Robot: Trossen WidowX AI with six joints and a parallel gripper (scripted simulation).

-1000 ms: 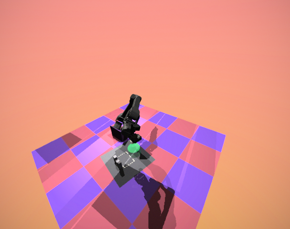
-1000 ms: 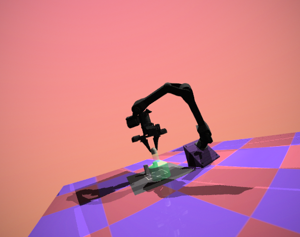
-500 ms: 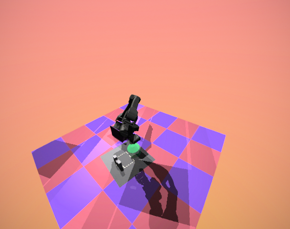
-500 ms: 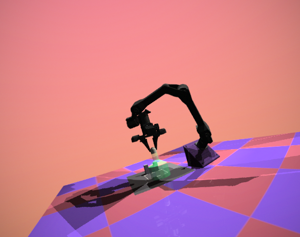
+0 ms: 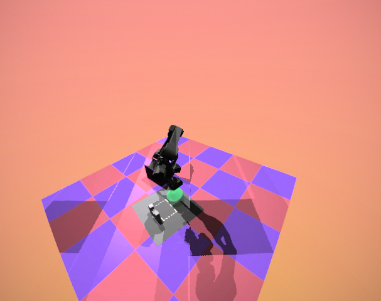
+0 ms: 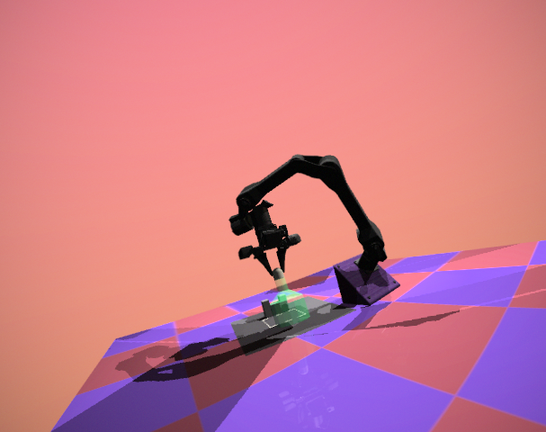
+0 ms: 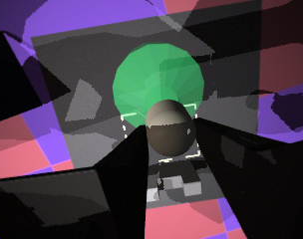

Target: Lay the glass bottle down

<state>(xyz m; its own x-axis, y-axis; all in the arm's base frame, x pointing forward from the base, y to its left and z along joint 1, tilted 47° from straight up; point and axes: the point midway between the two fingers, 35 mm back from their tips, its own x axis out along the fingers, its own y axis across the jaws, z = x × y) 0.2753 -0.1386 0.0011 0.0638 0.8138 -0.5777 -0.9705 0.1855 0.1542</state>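
My gripper tip is 10 mm to the right of the green glass bottle and 50 mm above it. Also, from my gripper tip: dark grey mat: 10 mm behind, 50 mm to the right, 150 mm below.
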